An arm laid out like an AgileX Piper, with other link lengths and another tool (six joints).
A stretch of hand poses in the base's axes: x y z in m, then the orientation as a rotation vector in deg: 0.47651 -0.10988 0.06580 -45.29 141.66 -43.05; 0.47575 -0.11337 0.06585 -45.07 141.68 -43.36; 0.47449 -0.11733 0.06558 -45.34 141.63 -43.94; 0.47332 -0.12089 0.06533 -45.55 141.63 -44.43; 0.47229 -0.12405 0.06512 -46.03 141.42 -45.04; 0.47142 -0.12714 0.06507 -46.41 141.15 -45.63; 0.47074 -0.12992 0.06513 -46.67 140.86 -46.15; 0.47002 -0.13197 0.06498 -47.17 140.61 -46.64; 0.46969 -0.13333 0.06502 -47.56 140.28 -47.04; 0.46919 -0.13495 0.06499 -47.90 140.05 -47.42; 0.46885 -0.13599 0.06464 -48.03 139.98 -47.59; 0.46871 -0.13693 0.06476 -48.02 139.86 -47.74; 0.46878 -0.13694 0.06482 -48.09 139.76 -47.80; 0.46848 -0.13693 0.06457 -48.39 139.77 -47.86; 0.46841 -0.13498 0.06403 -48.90 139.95 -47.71; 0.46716 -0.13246 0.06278 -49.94 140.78 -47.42; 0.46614 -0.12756 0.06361 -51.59 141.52 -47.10; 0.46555 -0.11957 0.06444 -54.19 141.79 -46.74; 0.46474 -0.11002 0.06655 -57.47 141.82 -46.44
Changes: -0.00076 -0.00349 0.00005 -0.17 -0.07 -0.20; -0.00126 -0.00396 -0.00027 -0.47 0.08 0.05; -0.00117 -0.00356 -0.00025 -0.40 0.10 0.01; -0.00103 -0.00316 -0.00021 -0.54 0.04 0.23; -0.00087 -0.00309 -0.00005 -0.50 -0.06 0.20; -0.00068 -0.00278 0.00006 -0.42 -0.12 0.16; -0.00072 -0.00205 -0.00015 -0.46 0.02 0.28; -0.00033 -0.00136 0.00004 -0.37 -0.10 0.27; -0.00050 -0.00162 -0.00003 -0.35 -0.04 0.20; -0.00034 -0.00104 -0.00035 -0.15 0.00 0.06; -0.00014 -0.00094 0.00012 -0.10 -0.10 0.01; 0.00007 -0.00001 0.00006 -0.06 -0.05 0.07; -0.00030 0.00001 -0.00025 -0.11 0.15 0.15; -0.00007 0.00195 -0.00054 -0.02 0.38 0.23; -0.00125 0.00252 -0.00125 -0.06 1.16 0.26; -0.00102 0.00490 0.00083 -0.18 1.37 0.63; -0.00059 0.00799 0.00083 -0.36 1.44 1.35; -0.00081 0.00955 0.00211 -0.56 1.59 1.78
